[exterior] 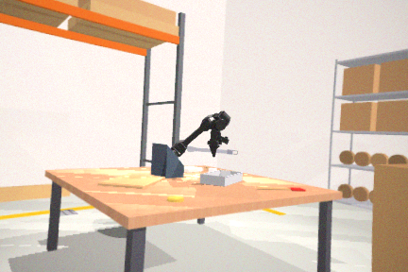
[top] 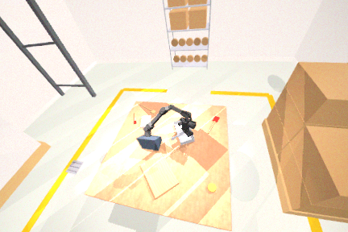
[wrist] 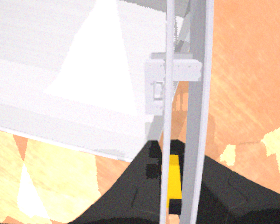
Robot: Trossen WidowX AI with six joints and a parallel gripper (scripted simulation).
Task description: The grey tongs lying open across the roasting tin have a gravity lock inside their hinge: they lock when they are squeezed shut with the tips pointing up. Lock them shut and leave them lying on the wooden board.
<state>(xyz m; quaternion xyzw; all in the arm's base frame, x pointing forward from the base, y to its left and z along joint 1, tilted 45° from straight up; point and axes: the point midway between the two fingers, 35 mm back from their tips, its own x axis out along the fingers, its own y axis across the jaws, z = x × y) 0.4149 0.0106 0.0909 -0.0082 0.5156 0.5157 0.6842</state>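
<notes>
Right now my gripper tip is 30 mm past the tong arm, 30 mm to the left of it and 40 mm below it. Also, from my gripper tip: silver roasting tin (60 mm behind, 110 mm to the left, 130 mm below); then red-headed tool (270 mm ahead, 310 mm to the left, 150 mm below); then yellow lock tab (10 mm ahead, 10 mm to the left, 40 mm above).
</notes>
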